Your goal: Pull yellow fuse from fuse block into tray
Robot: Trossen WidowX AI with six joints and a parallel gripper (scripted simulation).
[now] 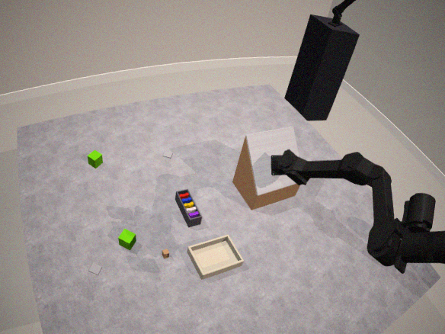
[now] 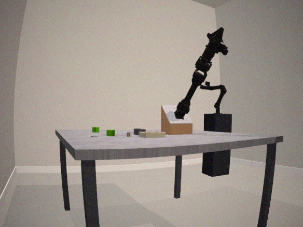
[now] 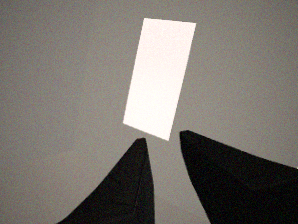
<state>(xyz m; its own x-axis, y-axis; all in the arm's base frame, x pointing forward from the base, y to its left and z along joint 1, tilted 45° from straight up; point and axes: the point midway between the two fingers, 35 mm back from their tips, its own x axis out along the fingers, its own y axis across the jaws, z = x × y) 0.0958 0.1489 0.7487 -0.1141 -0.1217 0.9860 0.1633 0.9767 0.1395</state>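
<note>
My gripper tip is now 270 mm short of the yellow fuse, 620 mm to the left of it and 570 mm above it. The rest, counted from my gripper tip: cube 380 mm ahead, 480 mm to the right, 590 mm below; tray 250 mm ahead, 440 mm to the right, 600 mm below.
</note>
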